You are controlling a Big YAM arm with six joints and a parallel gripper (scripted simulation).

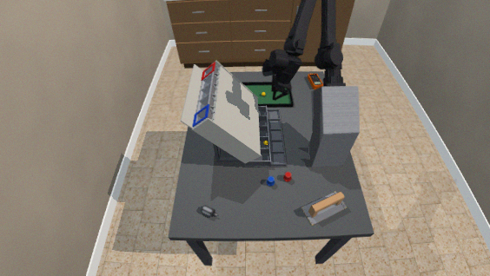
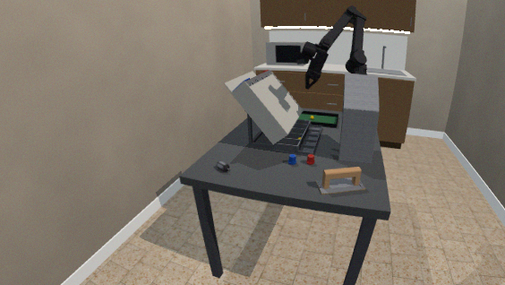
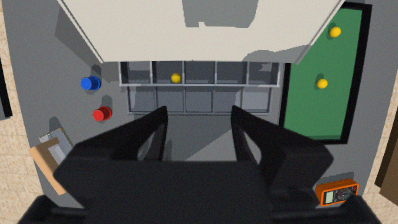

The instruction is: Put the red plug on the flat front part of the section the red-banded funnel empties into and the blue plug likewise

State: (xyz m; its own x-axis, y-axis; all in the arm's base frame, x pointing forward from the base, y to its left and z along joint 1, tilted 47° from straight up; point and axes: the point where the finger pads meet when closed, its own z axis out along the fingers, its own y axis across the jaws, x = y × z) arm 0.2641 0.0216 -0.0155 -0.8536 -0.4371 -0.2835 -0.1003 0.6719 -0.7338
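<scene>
The red plug lies 90 mm behind my hand, 250 mm to the left of it and 280 mm below it. Also, from my hand: blue plug 10 mm behind, 280 mm to the left, 280 mm below; then beige cover 160 mm ahead, 10 mm to the left, 90 mm below; then green marble tray 70 mm ahead, 330 mm to the right, 290 mm below.
</scene>
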